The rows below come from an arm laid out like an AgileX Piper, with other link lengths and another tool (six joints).
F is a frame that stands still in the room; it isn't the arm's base.
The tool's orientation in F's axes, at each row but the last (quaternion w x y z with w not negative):
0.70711 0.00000 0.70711 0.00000
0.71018 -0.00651 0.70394 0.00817
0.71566 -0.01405 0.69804 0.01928
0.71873 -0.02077 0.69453 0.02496
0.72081 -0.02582 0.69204 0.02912
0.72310 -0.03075 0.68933 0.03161
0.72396 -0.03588 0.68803 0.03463
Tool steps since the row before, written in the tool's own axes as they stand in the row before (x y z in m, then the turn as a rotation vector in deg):
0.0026 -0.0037 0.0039 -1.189 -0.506 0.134
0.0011 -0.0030 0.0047 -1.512 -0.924 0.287
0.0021 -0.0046 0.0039 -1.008 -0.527 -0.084
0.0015 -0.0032 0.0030 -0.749 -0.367 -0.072
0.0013 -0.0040 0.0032 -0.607 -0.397 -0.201
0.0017 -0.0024 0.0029 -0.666 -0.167 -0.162
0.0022 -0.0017 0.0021 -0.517 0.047 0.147
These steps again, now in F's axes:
0.0039 -0.0037 -0.0026 0.134 -0.506 1.189
0.0048 -0.0029 -0.0011 0.293 -0.922 1.512
0.0042 -0.0044 -0.0020 -0.084 -0.538 1.002
0.0033 -0.0030 -0.0014 -0.074 -0.376 0.744
0.0036 -0.0037 -0.0012 -0.194 -0.415 0.597
0.0032 -0.0021 -0.0016 -0.178 -0.183 0.658
0.0024 -0.0015 -0.0021 0.115 0.061 0.524

